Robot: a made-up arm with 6 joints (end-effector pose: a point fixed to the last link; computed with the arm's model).
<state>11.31 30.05 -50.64 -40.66 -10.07 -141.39</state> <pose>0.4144 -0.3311 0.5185 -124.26 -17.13 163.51</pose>
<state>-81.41 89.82 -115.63 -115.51 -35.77 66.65</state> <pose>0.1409 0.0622 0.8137 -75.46 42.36 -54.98</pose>
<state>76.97 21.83 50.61 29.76 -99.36 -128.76</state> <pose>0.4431 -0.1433 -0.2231 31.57 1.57 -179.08</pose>
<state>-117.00 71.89 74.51 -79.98 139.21 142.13</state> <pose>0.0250 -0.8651 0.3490 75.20 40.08 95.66</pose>
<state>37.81 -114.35 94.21 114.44 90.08 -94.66</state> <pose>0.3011 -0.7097 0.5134 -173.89 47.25 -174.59</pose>
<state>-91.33 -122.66 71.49 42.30 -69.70 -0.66</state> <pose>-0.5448 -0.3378 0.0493 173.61 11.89 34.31</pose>
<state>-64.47 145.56 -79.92 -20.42 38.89 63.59</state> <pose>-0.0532 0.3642 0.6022 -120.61 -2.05 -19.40</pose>
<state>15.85 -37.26 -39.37 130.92 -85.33 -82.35</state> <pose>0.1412 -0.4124 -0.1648 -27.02 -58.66 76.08</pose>
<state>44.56 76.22 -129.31 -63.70 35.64 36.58</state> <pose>0.1117 0.5899 -0.2985 152.54 12.23 -46.77</pose>
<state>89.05 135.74 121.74 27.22 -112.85 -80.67</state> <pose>-0.5171 0.0752 -0.1185 135.88 -14.33 -21.87</pose>
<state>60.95 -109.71 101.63 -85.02 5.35 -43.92</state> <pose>-0.3646 -0.6858 0.4214 -126.70 -24.14 67.47</pose>
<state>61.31 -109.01 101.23 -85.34 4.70 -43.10</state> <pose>-0.3604 -0.6849 0.4273 -126.42 -23.30 67.31</pose>
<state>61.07 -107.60 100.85 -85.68 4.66 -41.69</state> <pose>-0.3497 -0.6892 0.4343 -125.95 -22.42 67.93</pose>
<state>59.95 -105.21 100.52 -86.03 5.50 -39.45</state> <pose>-0.3296 -0.7008 0.4423 -125.24 -21.57 69.73</pose>
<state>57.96 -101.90 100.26 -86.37 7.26 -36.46</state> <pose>-0.3000 -0.7190 0.4501 -124.34 -20.90 72.68</pose>
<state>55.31 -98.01 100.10 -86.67 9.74 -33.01</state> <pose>-0.2631 -0.7409 0.4561 -123.43 -20.56 76.51</pose>
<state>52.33 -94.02 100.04 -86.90 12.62 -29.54</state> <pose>-0.2235 -0.7628 0.4589 -122.69 -20.64 80.74</pose>
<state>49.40 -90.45 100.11 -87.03 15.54 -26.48</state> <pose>-0.1863 -0.7818 0.4587 -122.29 -21.08 84.86</pose>
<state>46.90 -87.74 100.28 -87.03 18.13 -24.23</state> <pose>-0.1565 -0.7961 0.4563 -122.20 -21.74 88.30</pose>
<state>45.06 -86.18 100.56 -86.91 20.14 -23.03</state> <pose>-0.1376 -0.8052 0.4526 -122.38 -22.45 90.72</pose>
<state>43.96 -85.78 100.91 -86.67 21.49 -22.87</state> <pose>-0.1301 -0.8099 0.4487 -122.69 -23.14 92.01</pose>
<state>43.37 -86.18 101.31 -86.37 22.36 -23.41</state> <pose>-0.1306 -0.8117 0.4448 -123.09 -23.77 92.55</pose>
